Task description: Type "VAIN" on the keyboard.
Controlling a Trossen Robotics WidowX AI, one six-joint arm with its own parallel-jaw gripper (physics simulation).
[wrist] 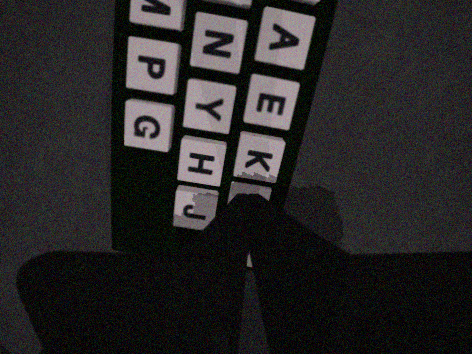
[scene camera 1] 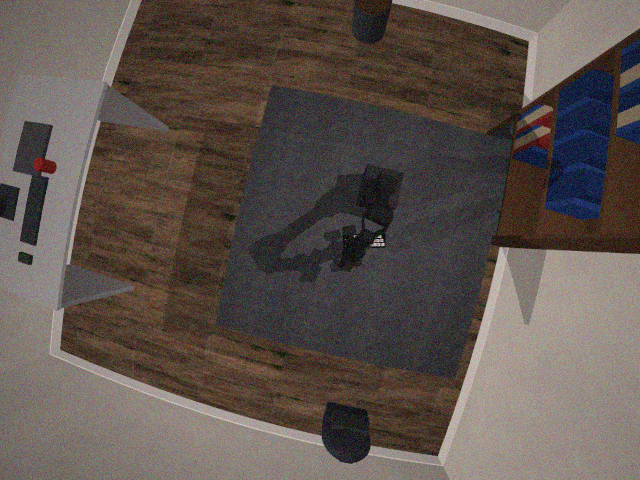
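Seen in the pictures: gripper, fingertip midpoint: (wrist: 247,204); arm's base at its link origin: (scene camera 1: 382,185).
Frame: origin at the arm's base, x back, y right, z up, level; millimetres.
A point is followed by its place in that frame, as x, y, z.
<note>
The black keyboard (scene camera 1: 378,240) {-219, -95, -150} (wrist: 142,192) {-254, 42, -155} with white letter keys lies under the arm. In the wrist view, the A key (wrist: 285,38) {-267, -31, -150} is at the upper right and the N key (wrist: 219,43) {-251, -19, -150} is to its left. E, K, Y, H, J, P and G are readable. V and I cannot be read in either view. My gripper (wrist: 247,204) {-291, 24, -155} is shut and empty, its dark tips over a partly hidden key just below the K key (wrist: 259,157) {-282, 4, -150}. That key's letter is covered, and contact cannot be told.
The dark arm (scene camera 1: 381,193) {-89, 20, 229} stands on a grey mat (scene camera 1: 310,330) {-763, 50, -167} over a wooden floor. A brown shelf (scene camera 1: 558,240) with blue items is at the right. Dark rounded objects stand at the top (scene camera 1: 369,25) and bottom (scene camera 1: 346,434).
</note>
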